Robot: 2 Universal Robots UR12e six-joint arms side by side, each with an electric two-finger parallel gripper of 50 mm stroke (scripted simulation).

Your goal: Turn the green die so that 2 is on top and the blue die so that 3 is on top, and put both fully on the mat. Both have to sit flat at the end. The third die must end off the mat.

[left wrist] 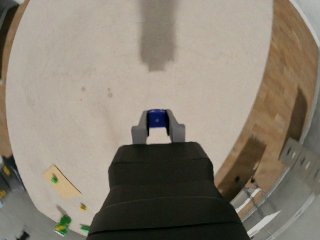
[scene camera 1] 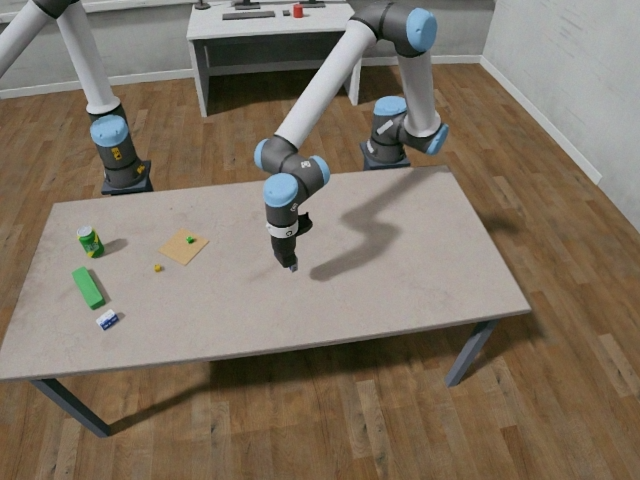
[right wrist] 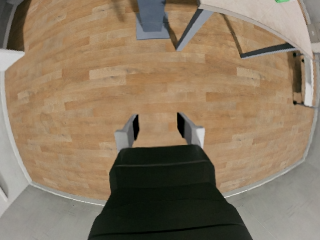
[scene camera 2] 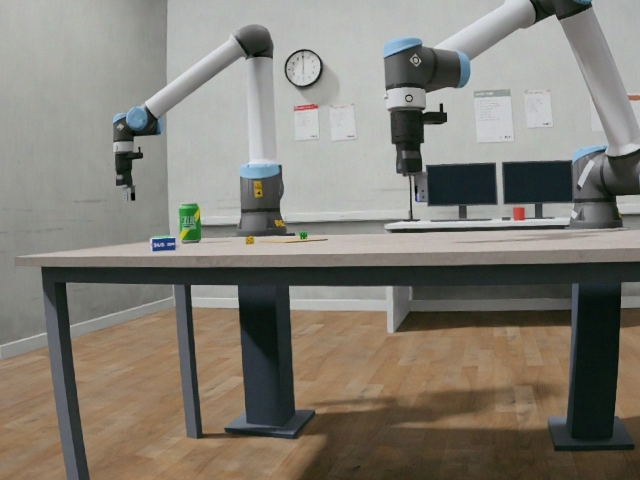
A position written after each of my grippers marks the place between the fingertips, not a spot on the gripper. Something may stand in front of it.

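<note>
Scene camera 1 shows a tan mat (scene camera 1: 177, 248). Scene camera 2 shows my left gripper (scene camera 2: 421, 201), which is visible in the left wrist view (left wrist: 157, 117) too. In the right wrist view my right gripper (right wrist: 158, 121) is visible; the tan mat is out of frame in the right wrist view.
</note>
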